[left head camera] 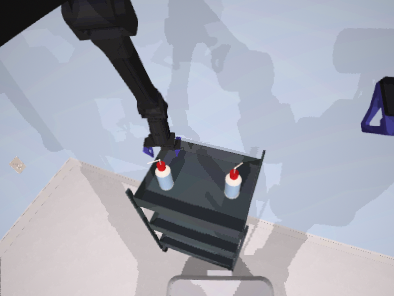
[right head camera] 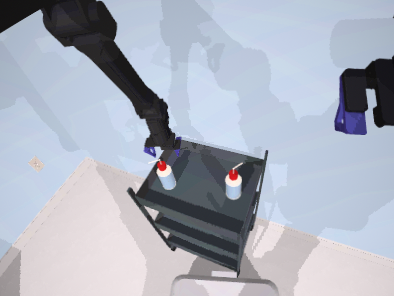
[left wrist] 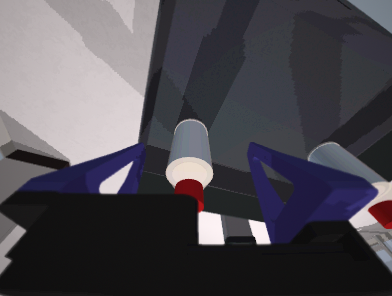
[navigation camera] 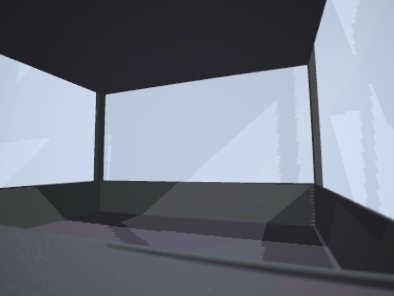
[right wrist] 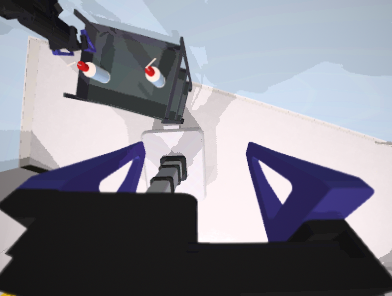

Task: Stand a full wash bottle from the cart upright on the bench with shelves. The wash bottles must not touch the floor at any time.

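Places are measured from the left arm's base along level axes (x back, y left, z down), in metres.
Where they show: left gripper, fingertip midpoint: (left head camera: 165,156) (right head camera: 167,156) (left wrist: 196,148) (right wrist: 84,52); right gripper, fingertip midpoint: (left head camera: 393,129) (right head camera: 372,127) (right wrist: 195,147).
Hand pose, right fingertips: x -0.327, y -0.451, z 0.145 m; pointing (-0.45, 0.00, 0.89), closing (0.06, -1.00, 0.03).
Observation:
After its pixels a point has its place.
Two wash bottles with red caps stand upright on the top tray of the dark cart (left head camera: 190,210) @(x -0.486, y -0.103, z 0.747 m) (right head camera: 192,210) @(x -0.485, y -0.109, z 0.747 m) (left wrist: 270,90) @(x -0.686, y -0.114, z 0.747 m) (right wrist: 122,85) @(x -0.559, y -0.081, z 0.747 m): the left bottle (left head camera: 165,178) @(x -0.578, y -0.007, z 0.659 m) (right head camera: 166,178) @(x -0.578, y -0.006, z 0.662 m) (left wrist: 191,145) @(x -0.636, y 0.004, z 0.670 m) (right wrist: 100,74) @(x -0.593, y -0.022, z 0.678 m) and the right bottle (left head camera: 233,186) @(x -0.538, y -0.267, z 0.653 m) (right head camera: 233,186) @(x -0.537, y -0.268, z 0.646 m) (left wrist: 345,162) @(x -0.592, y -0.252, z 0.692 m) (right wrist: 156,77) @(x -0.550, y -0.285, z 0.639 m). Their lower bodies look pale blue. My left gripper (left head camera: 163,151) @(x -0.664, y -0.001, z 0.627 m) (right head camera: 164,150) @(x -0.664, y -0.001, z 0.627 m) (left wrist: 196,148) @(x -0.664, y -0.001, z 0.627 m) (right wrist: 84,52) @(x -0.664, y -0.001, z 0.627 m) is open and empty at the tray's upper left corner, close to the left bottle, apart from it. My right gripper (right wrist: 195,147) @(x -0.327, y -0.451, z 0.145 m) is open and empty, well right of the cart. I cannot identify the shelved bench.
The cart has lower shelves and raised side rails. A pale rounded base (left head camera: 220,286) @(x -0.270, y -0.227, z 1.150 m) (right head camera: 225,286) @(x -0.277, y -0.234, z 1.150 m) (right wrist: 200,165) @(x -0.013, y -0.446, z 1.150 m) lies just beyond its lower edge. In the left wrist view, a grey block (left wrist: 30,172) @(x 0.053, y 1.179, z 1.235 m) shows at the left. The navigation camera faces a dark walled shelf (navigation camera: 215,202) @(x -0.733, y -0.238, z 1.246 m) between posts.

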